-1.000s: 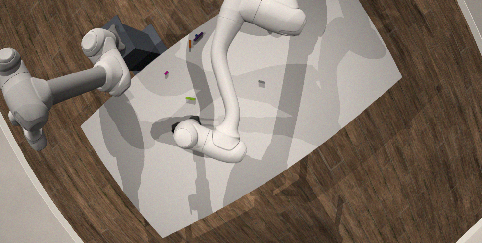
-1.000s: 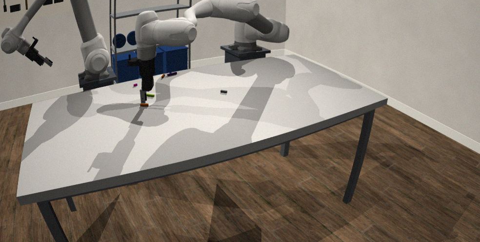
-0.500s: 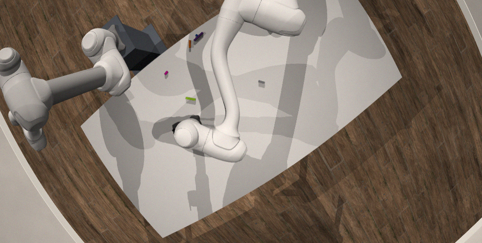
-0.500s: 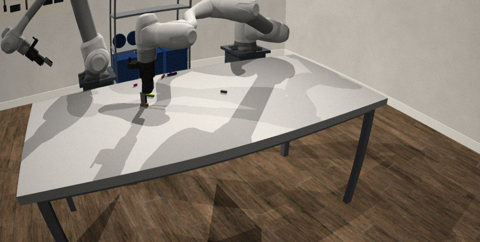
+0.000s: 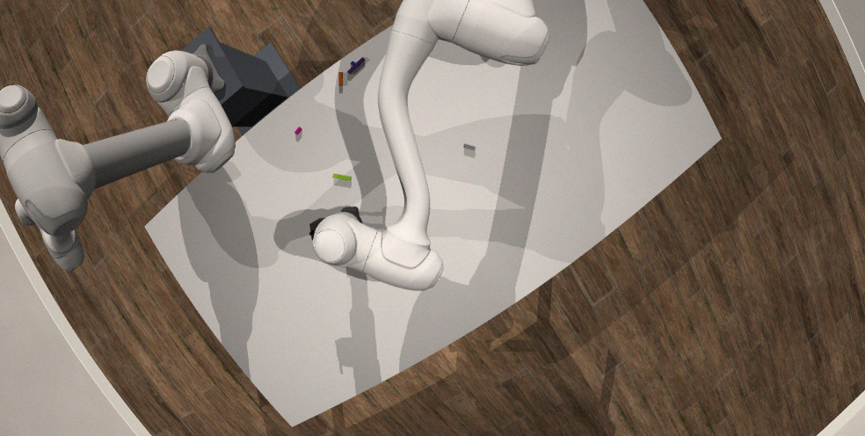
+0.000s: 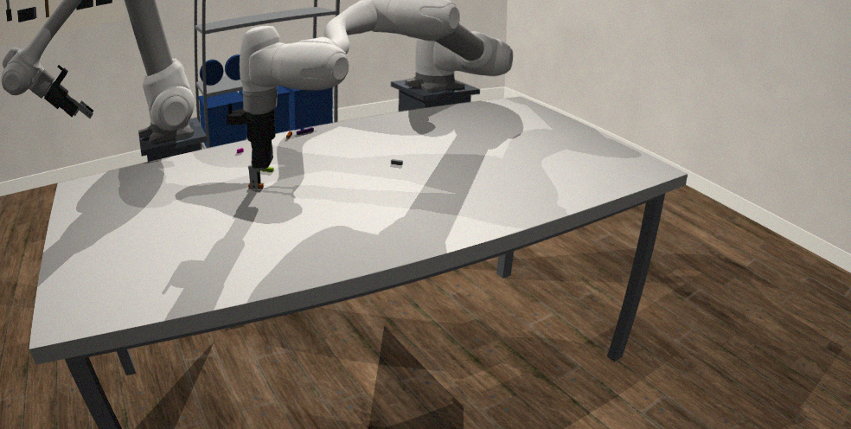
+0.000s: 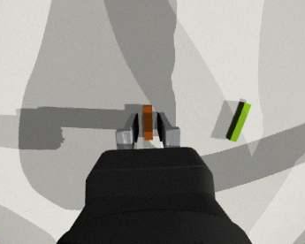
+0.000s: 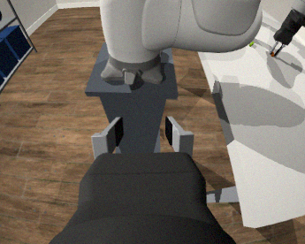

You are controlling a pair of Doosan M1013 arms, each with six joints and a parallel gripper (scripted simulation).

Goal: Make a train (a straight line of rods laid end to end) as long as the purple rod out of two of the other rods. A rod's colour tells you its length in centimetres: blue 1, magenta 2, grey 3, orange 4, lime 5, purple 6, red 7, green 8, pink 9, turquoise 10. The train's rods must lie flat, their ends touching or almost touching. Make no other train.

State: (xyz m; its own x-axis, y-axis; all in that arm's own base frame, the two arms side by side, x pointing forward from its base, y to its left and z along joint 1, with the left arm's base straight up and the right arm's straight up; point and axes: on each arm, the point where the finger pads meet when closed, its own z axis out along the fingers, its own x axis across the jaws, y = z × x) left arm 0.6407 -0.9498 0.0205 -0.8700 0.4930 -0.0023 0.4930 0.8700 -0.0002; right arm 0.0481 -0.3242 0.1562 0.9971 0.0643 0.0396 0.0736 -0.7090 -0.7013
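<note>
Right now my left hand is 280 mm past the magenta rod, 30 mm to the right of it and 20 mm above it. From my left hand the other things lie so: grey rod: 40 mm ahead, 390 mm to the left, 20 mm below; then purple rod: 340 mm behind, 270 mm to the left, 20 mm below; then lime rod: 100 mm behind, 60 mm to the left, 20 mm below.
</note>
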